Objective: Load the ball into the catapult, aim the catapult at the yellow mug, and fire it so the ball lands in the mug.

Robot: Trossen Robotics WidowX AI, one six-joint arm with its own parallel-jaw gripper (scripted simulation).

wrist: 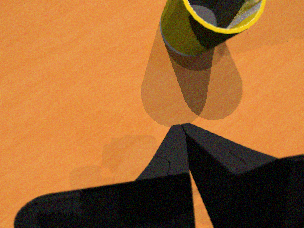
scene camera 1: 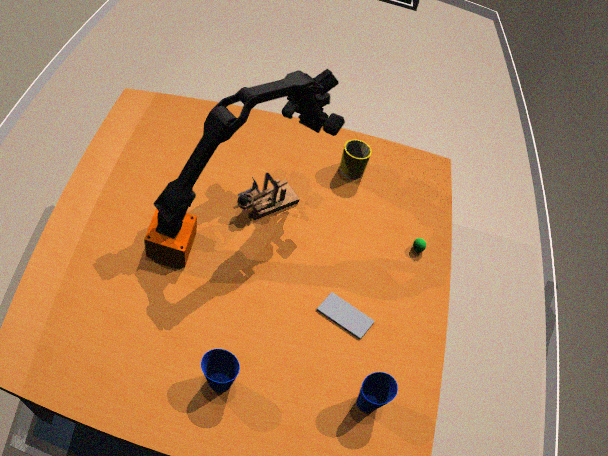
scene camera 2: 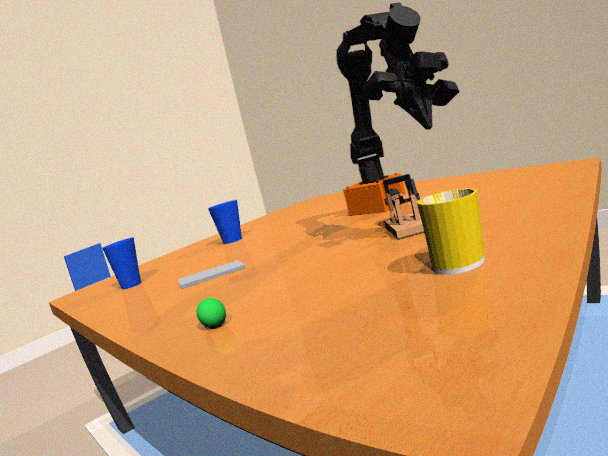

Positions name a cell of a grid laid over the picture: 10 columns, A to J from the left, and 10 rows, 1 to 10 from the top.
My gripper (scene camera 2: H3) is shut, with nothing in its grasp. I also see a yellow mug (scene camera 2: H5), a wooden catapult (scene camera 2: G5) and a green ball (scene camera 2: D7).
The wooden catapult shows as well in scene camera 1 (scene camera 1: E5). My gripper is seen too in the wrist view (wrist: F6) and in scene camera 1 (scene camera 1: F3). The wrist view misses the wooden catapult: it is out of frame. The wrist view misses the green ball: it is out of frame.
